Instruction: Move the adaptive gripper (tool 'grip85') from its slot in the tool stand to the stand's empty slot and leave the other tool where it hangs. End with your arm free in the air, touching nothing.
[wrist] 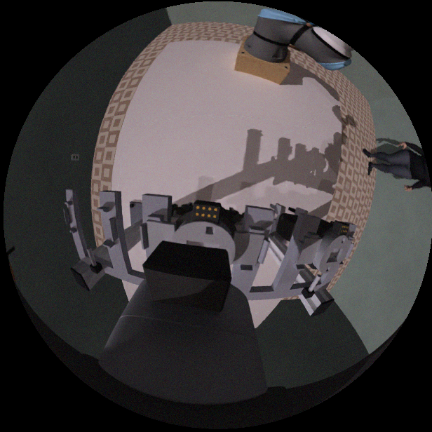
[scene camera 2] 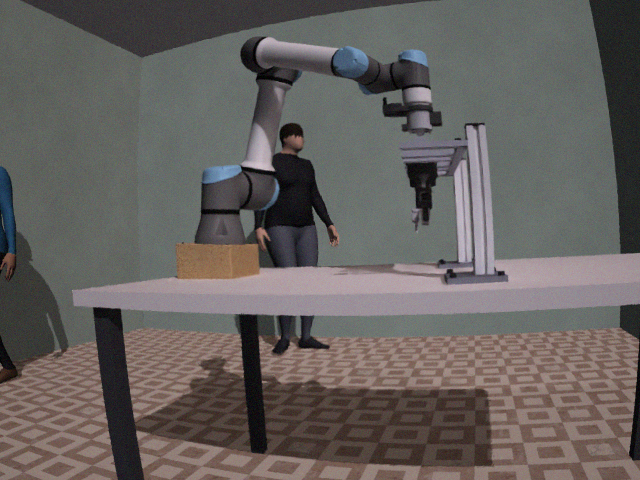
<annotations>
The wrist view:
tool stand: 111, 257
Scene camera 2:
adaptive gripper: 422, 172
</annotations>
